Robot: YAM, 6 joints.
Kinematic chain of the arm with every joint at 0, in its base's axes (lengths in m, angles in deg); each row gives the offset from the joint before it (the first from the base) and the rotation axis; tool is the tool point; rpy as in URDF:
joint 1: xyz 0 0 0.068 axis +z
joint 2: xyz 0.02 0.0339 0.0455 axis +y
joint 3: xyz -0.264 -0.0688 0 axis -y
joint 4: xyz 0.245 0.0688 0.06 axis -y
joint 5: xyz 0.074 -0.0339 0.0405 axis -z
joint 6: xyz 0.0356 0 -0.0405 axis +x
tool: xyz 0 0 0 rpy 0 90 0
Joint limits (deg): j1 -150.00..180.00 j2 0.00..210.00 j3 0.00..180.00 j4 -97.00..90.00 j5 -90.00..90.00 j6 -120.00..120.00
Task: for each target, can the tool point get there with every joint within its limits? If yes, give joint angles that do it. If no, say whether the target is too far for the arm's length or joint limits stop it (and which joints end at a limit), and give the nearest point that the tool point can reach.
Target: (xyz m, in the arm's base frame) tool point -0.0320 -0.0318 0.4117
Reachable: yes | joints -116.09 26.21 64.66 -48.05 24.43 -79.57
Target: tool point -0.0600 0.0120 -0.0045
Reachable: yes | joints 152.31 146.99 24.75 -45.38 -29.00 -41.83
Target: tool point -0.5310 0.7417 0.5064
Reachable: no: too far | nearest point -0.3451 0.4820 0.3657 | short by 0.349 m
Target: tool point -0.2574 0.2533 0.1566
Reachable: yes | joints 140.23 105.65 58.76 -5.01 57.67 73.84
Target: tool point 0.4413 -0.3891 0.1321
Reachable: yes | joints -44.24 164.60 127.61 67.53 -54.99 32.64
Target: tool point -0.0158 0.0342 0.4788
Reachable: yes | joints -51.80 20.41 47.41 63.12 -14.19 78.97
